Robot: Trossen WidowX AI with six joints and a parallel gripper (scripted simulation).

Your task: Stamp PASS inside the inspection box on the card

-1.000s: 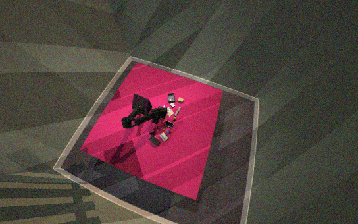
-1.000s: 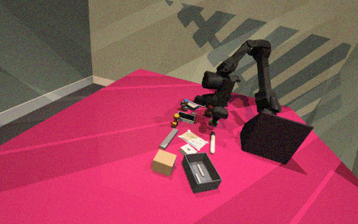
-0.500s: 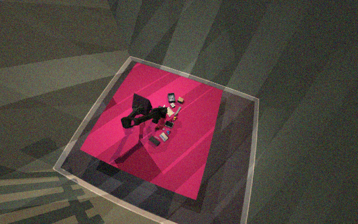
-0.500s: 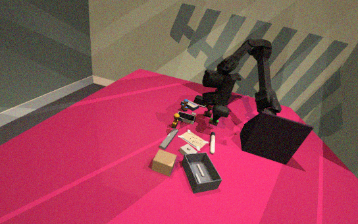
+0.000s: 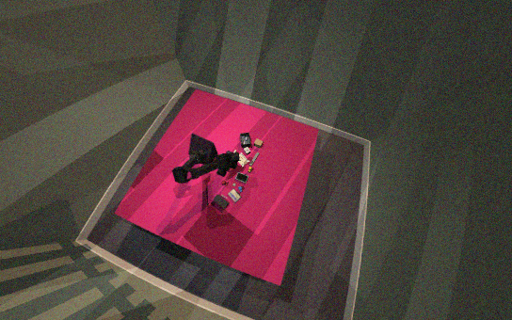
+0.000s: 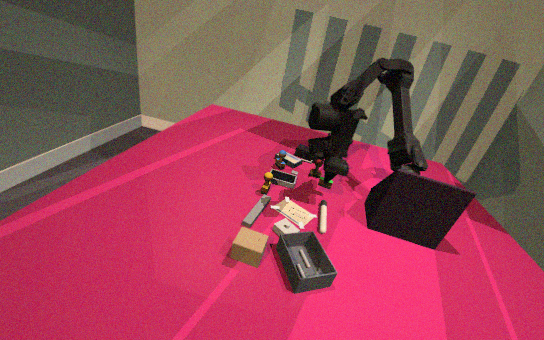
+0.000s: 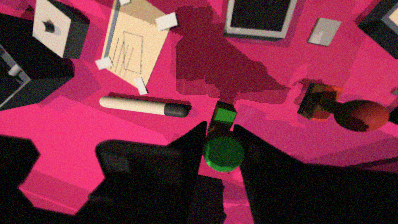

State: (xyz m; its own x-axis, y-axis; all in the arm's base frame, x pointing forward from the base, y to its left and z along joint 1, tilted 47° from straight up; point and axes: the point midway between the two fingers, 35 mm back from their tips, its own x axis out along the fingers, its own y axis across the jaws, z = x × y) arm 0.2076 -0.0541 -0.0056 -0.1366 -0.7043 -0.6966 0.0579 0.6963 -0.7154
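Right now my gripper tip is 130 mm short of the dark ink pad, 50 mm above it and 30 mm to the left of it. Round my gripper tip: red-knobbed stamp (120 mm to the right, 40 mm below, 20 mm ahead); white cylinder (90 mm to the left, 50 mm below); green-topped stamp (right at my gripper tip).
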